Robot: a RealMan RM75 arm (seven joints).
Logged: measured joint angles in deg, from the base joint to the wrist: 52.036 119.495 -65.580 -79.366 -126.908 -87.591 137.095; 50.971 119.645 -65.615 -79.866 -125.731 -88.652 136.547; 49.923 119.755 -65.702 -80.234 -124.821 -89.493 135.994; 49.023 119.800 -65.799 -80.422 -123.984 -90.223 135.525; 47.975 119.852 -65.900 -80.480 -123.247 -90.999 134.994; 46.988 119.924 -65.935 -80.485 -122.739 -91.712 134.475; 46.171 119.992 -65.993 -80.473 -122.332 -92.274 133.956; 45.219 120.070 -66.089 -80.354 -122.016 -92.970 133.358; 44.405 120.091 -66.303 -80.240 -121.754 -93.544 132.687; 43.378 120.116 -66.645 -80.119 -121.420 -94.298 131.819; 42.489 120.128 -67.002 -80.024 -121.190 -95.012 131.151
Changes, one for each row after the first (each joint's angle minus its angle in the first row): -1.065 0.150 -0.035 -0.500 1.177 -1.061 -0.548; -2.113 0.260 -0.122 -0.868 2.087 -1.902 -1.101; -3.013 0.305 -0.219 -1.056 2.924 -2.632 -1.570; -4.061 0.357 -0.320 -1.114 3.661 -3.408 -2.101; -5.048 0.429 -0.355 -1.119 4.169 -4.121 -2.620; -5.865 0.497 -0.413 -1.107 4.576 -4.683 -3.139; -6.817 0.575 -0.509 -0.988 4.892 -5.379 -3.737; -7.631 0.596 -0.723 -0.874 5.154 -5.953 -4.408; -8.658 0.621 -1.065 -0.753 5.488 -6.707 -5.276; -9.547 0.633 -1.422 -0.658 5.718 -7.421 -5.944
